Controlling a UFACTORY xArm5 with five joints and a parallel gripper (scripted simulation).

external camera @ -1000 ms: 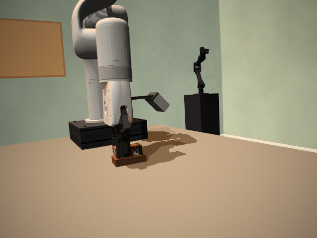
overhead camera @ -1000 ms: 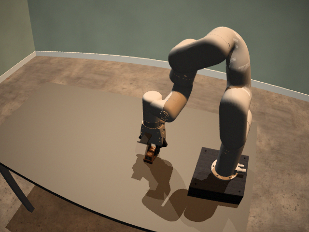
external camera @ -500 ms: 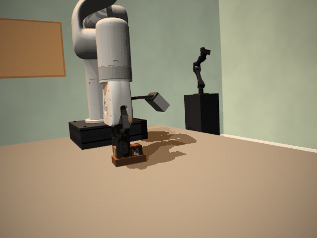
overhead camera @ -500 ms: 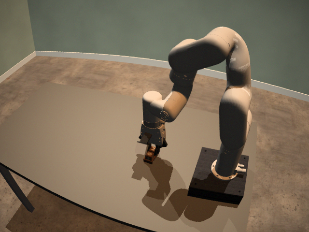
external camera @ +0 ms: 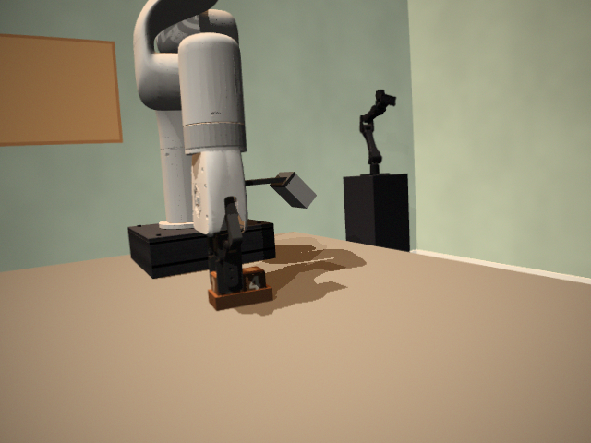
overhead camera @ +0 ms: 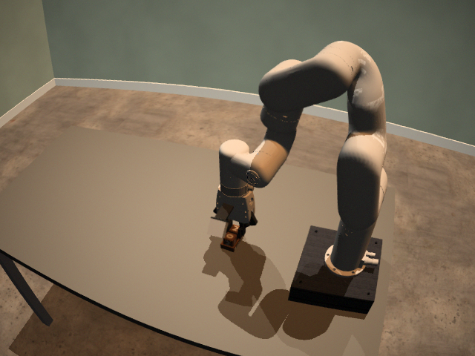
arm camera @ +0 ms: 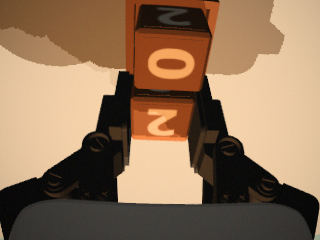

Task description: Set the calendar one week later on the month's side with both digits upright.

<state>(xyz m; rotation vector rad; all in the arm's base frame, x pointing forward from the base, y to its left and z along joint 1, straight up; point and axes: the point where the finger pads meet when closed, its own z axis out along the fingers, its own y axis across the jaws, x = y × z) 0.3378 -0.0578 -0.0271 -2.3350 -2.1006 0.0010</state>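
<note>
Right now my hand is 30 mm above the brown tray and 20 mm to the right of it.
</note>
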